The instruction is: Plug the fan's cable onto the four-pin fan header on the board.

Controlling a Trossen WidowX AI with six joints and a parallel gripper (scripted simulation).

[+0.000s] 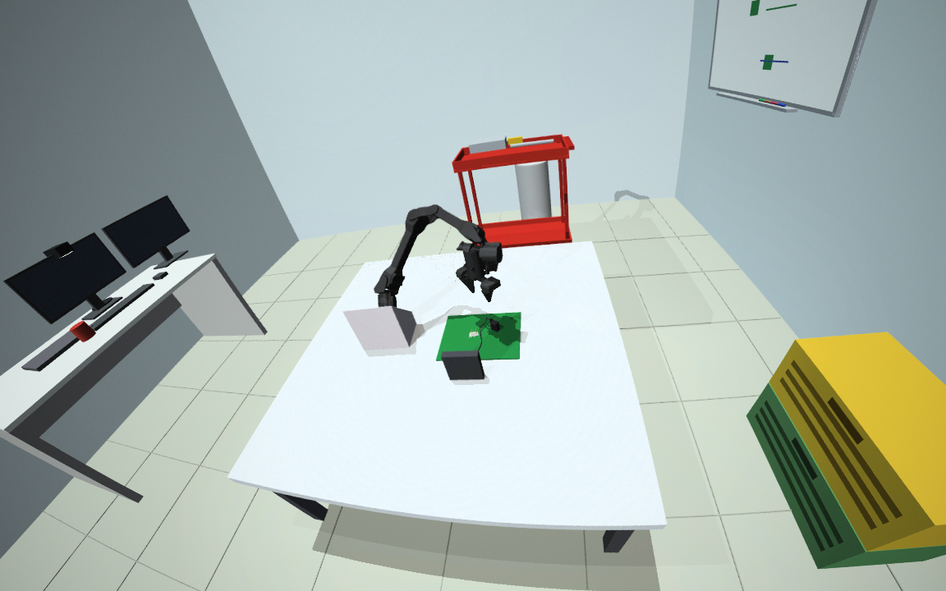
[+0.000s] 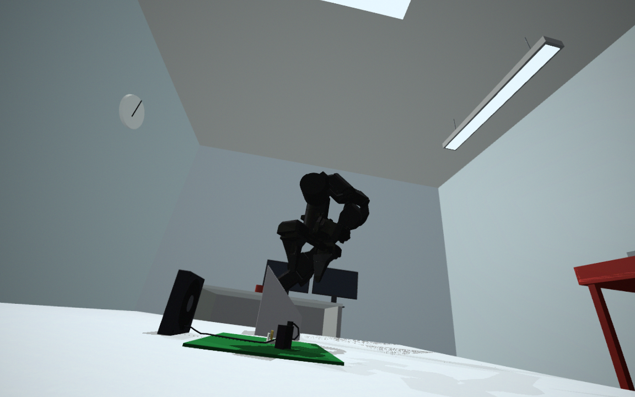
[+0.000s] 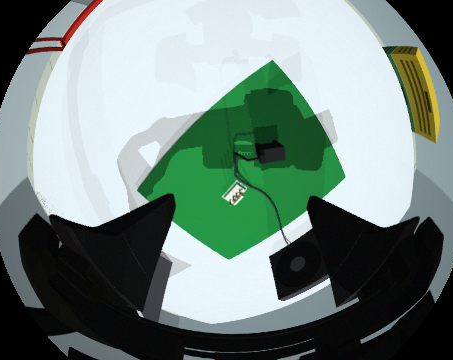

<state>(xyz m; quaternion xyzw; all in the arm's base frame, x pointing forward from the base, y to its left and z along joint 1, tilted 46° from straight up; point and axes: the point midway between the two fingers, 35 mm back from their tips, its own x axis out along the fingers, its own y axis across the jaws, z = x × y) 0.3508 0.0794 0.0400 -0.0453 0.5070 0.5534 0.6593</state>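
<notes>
Now: gripper tip 40 mm short of the black plug, 30 mm to the left of it and 120 mm above it. Also, from my gripper tip: black fan (30 mm behind, 250 mm to the right, 80 mm below); green board (20 mm behind, 60 mm to the right, 160 mm below); four-pin header (40 mm behind, 60 mm to the right, 140 mm below).
</notes>
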